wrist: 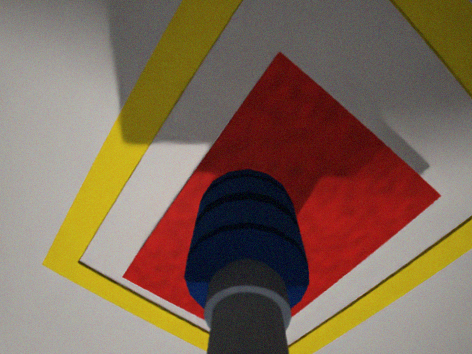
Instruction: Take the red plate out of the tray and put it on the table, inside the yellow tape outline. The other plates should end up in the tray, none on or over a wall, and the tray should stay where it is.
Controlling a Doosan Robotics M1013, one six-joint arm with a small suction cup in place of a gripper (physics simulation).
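Frame: origin at the arm's base, x right, y back, z down, level; metres.
Seen in the pictures: end effector, tool point: [246, 198].
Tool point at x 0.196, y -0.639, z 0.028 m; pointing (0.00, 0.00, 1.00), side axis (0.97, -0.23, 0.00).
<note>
Pixels of each thing's top centre, then the offset from my tool point to it. "pt": a spot on its surface instead. Level surfaces: height alone.
- red plate, middle of its top: [264, 242] dx +0.009, dy +0.009, dz -0.010 m
- yellow tape outline, surface spot: [102, 182] pt dx -0.053, dy +0.009, dz +0.000 m
- pale table, its level: dz +0.001 m
The red plate [345, 200] lies flat against the end of my suction cup [246, 186], which is shut on it near the plate's lower left part. The plate is very low over the table, with a narrow shadow beside its right edge; the exact gap is hard to tell. In the view, its visible edges lie inside the yellow tape outline [102, 182]. Its left corner is close to the lower left strip. The plate's bottom corner is hidden behind the cup. The tray and the other plates do not show.
The pale table [45, 125] extends around the tape. A broad dark shadow falls across the upper part of the outline and the plate. The far corner of the outline is cut off by the top of the view.
</note>
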